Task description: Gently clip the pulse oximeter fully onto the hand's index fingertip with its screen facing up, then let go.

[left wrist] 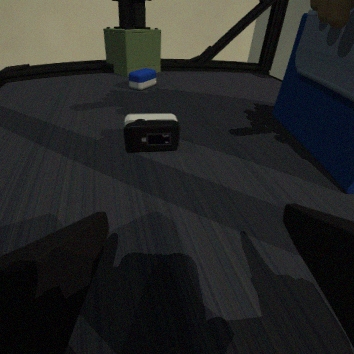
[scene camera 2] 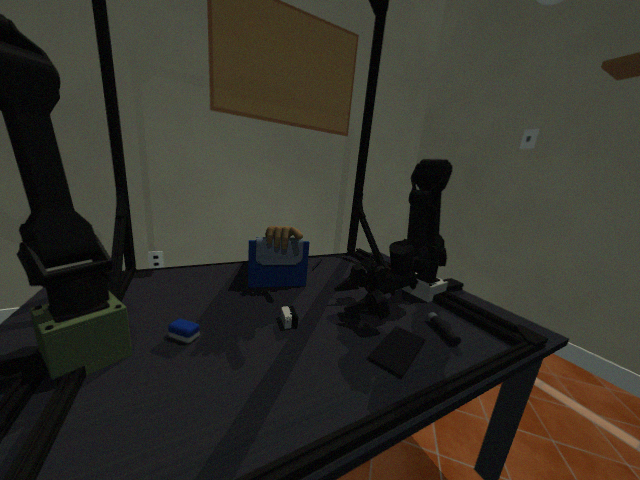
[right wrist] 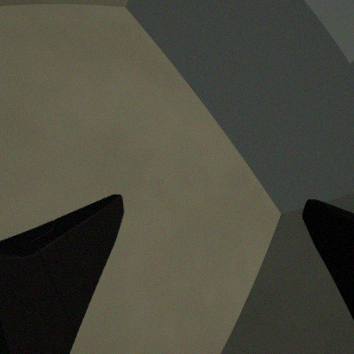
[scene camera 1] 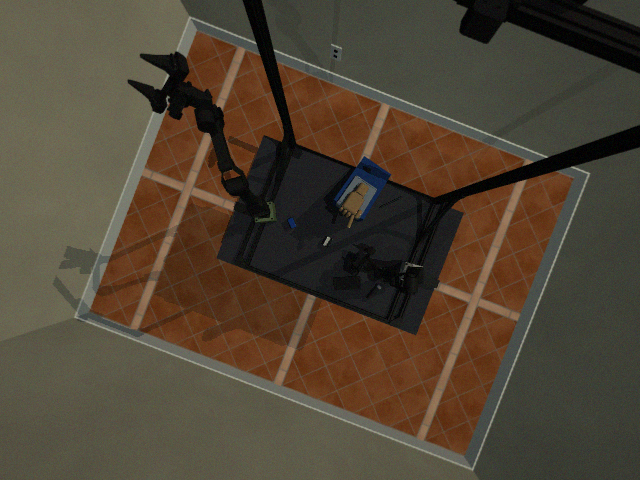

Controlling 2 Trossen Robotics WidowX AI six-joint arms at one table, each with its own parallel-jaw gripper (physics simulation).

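Places are measured from the left arm's base along level axes (x ahead, y left, z up), in centimetres.
Pixels of known places: left gripper, fingertip midpoint: [left wrist: 196,216] [scene camera 2: 339,299] [scene camera 1: 350,251]; right gripper, fingertip midpoint: [right wrist: 214,205] [scene camera 1: 133,68]; left arm's base, link origin: [scene camera 2: 426,278]; right arm's base, link origin: [left wrist: 131,28] [scene camera 2: 79,307] [scene camera 1: 263,211].
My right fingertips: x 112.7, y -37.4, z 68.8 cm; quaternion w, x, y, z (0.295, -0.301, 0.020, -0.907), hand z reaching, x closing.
Ahead of a thing's pixels: the offset from my right fingertips to its top centre.
The pulse oximeter @(dx -63.8, dy +32.3, dz -70.9 cm) [scene camera 1: 326,241] [scene camera 2: 288,317] [left wrist: 151,134], white and black, stands on its side on the table, its small screen facing the left wrist camera. The tan hand [scene camera 1: 357,198] [scene camera 2: 281,236] [left wrist: 332,12] rests on a raised blue stand, with its index finger [scene camera 1: 351,222] stretched out past the stand's edge. My left gripper [scene camera 1: 353,254] [scene camera 2: 342,298] [left wrist: 196,216] is open and empty, low over the table, to the right of the oximeter in scene camera 1. My right gripper [scene camera 1: 135,68] [right wrist: 214,205] is open and empty, raised far off the table at upper left.
The blue stand [scene camera 1: 377,173] [scene camera 2: 277,276] [left wrist: 317,120] is at the table's back. A blue-and-white block @(dx -41.8, dy +27.0, dz -70.8 cm) [scene camera 1: 292,223] [scene camera 2: 183,329] [left wrist: 142,79] lies near the green arm base [scene camera 2: 85,335] [left wrist: 132,50]. A dark flat pad @(dx -80.3, dy +52.3, dz -73.3 cm) [scene camera 1: 346,282] [scene camera 2: 397,351] and a dark cylinder @(dx -96.1, dy +53.5, dz -71.4 cm) [scene camera 2: 444,329] lie near the left arm.
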